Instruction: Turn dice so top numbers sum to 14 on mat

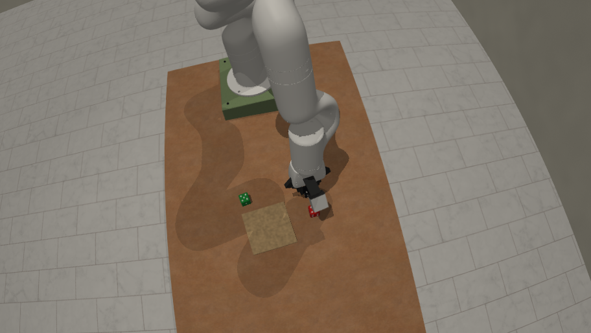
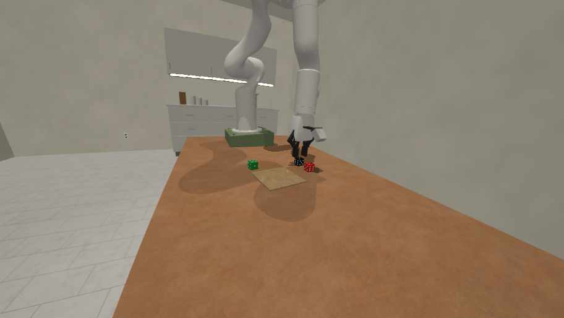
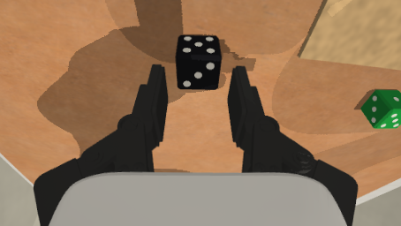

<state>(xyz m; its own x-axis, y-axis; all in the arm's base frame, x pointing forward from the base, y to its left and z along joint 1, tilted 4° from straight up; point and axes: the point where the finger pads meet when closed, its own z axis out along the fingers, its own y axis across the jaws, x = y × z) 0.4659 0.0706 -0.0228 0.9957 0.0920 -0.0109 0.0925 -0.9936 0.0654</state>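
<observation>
My hand is 4 cm above the black die. From my hand the other things lie so: green die 3 cm behind, 20 cm to the right, 4 cm below; tan square mat 8 cm ahead, 15 cm to the right, 5 cm below; red die 7 cm ahead, 4 cm below.
</observation>
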